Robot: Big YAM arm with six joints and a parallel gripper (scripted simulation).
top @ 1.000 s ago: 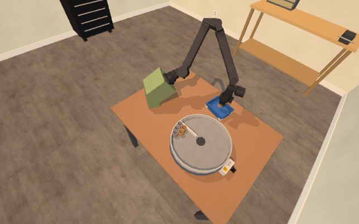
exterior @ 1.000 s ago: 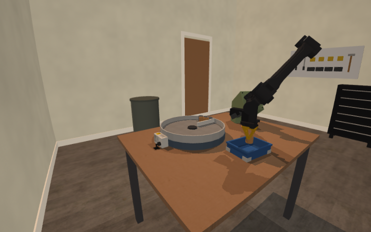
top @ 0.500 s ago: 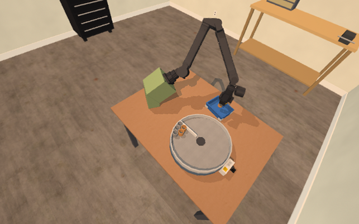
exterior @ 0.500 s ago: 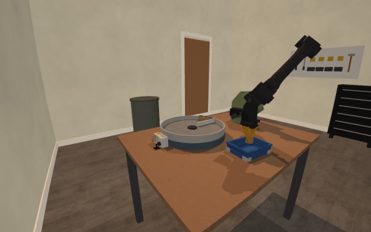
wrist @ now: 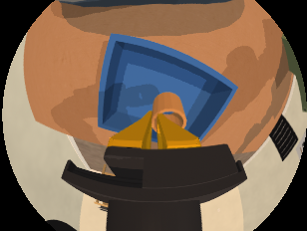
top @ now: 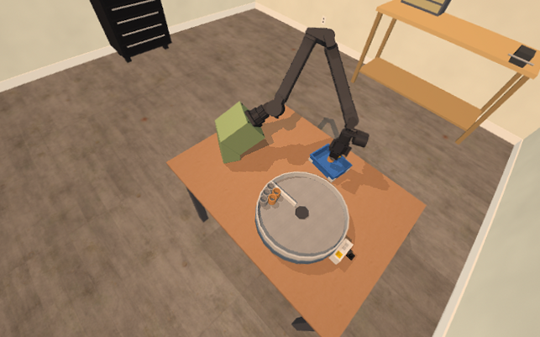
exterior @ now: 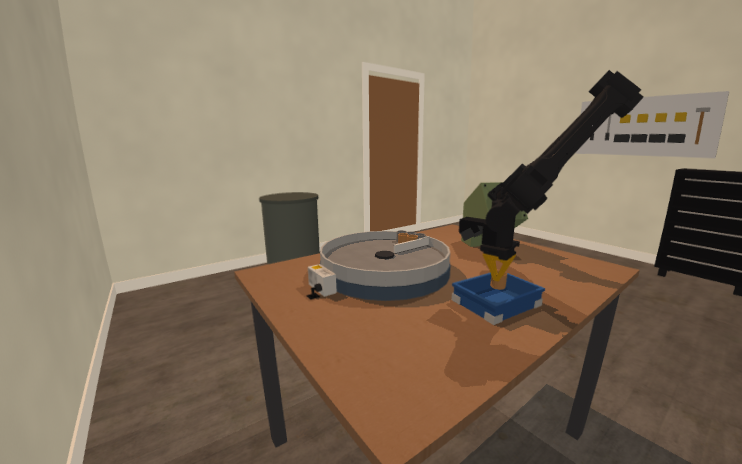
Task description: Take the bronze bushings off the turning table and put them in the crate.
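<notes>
Now: hand 10 mm past the blue crate and 50 mm above it. From my hand the other things lie so: grey turning table (120 mm ahead, 350 mm to the right, 30 mm below).
</notes>
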